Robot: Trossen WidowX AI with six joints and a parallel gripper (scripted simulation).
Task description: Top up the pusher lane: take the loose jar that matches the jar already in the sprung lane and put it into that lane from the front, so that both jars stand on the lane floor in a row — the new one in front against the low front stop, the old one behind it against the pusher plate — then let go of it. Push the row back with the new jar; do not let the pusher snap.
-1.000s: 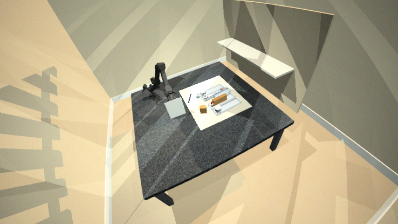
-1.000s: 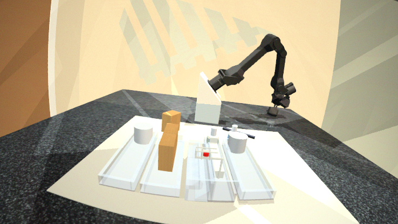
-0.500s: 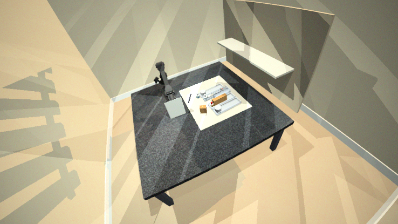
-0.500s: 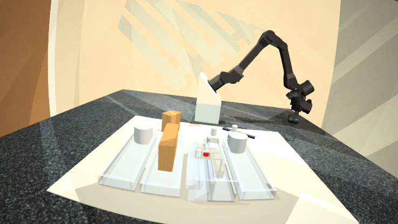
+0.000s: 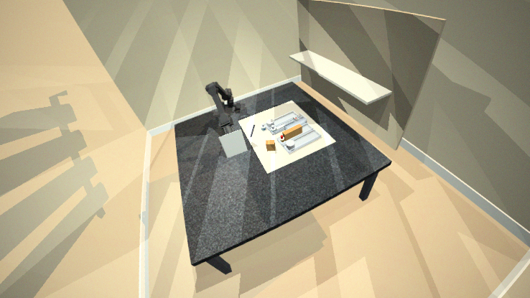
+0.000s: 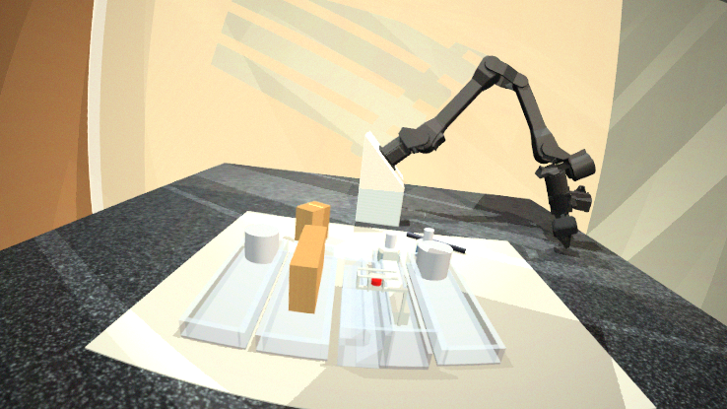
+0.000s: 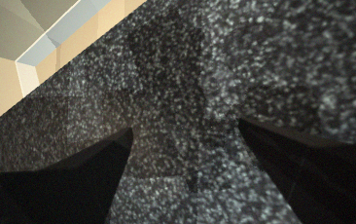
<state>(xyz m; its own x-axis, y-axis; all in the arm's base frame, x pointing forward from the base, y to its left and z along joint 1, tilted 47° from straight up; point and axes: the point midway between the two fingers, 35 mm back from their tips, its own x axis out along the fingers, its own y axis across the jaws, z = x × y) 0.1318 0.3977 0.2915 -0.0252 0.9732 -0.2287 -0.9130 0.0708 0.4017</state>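
My gripper tip is 70 mm short of the black rod, 390 mm to the left of it and 10 mm above it. The rest, counted from my gripper tip: sprung lane 350 mm ahead, 520 mm to the right; then red mark 390 mm ahead, 530 mm to the right, 50 mm above.
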